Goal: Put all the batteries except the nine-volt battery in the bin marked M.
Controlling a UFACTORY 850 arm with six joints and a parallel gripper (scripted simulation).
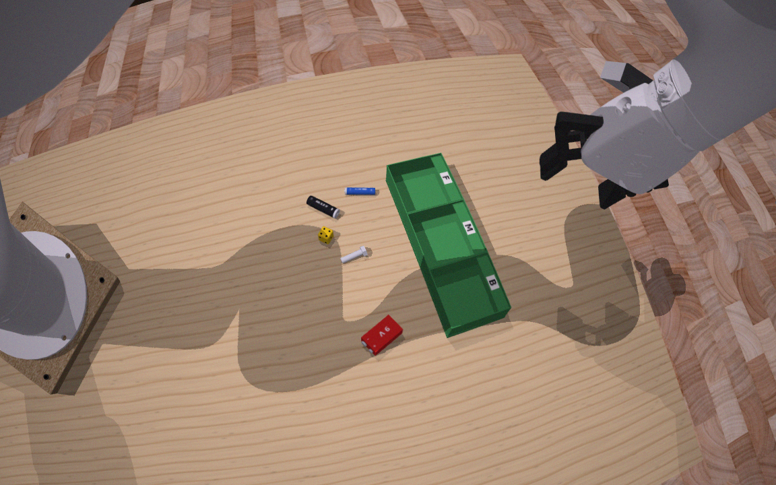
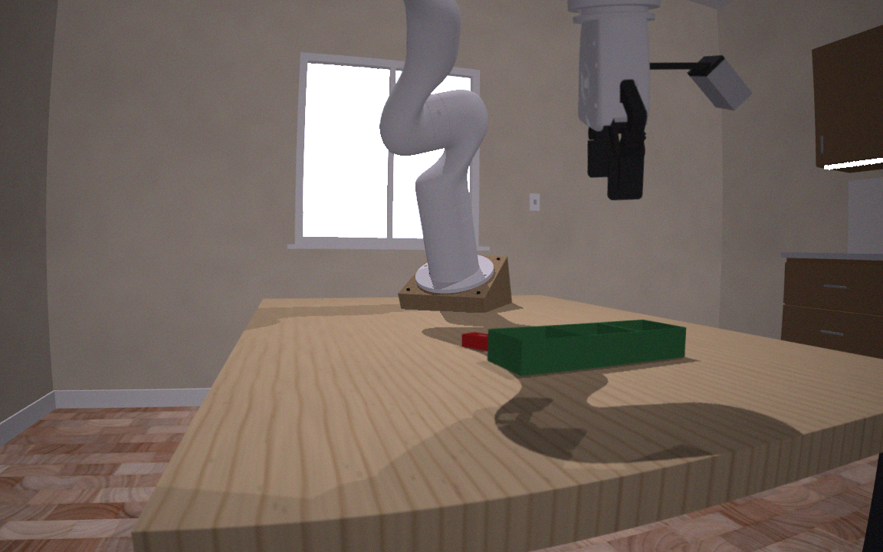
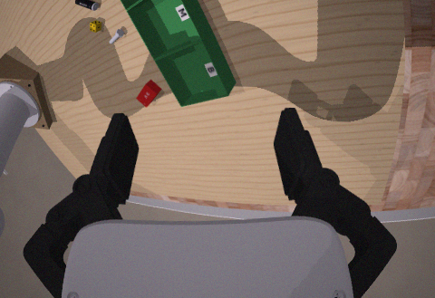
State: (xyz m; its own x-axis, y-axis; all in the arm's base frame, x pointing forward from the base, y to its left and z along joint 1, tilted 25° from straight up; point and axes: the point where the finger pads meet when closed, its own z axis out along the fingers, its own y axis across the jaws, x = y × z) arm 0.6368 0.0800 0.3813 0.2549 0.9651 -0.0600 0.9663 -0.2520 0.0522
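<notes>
Now: hand 19 cm above the green three-part bin, 12 cm past it and 5 cm to the right of it. The rest, counted from my hand: red nine-volt battery (23 cm behind, 20 cm below, 8 cm to the right); white bolt (24 cm behind, 20 cm below, 5 cm to the left); blue battery (22 cm behind, 21 cm below, 15 cm to the left).
</notes>
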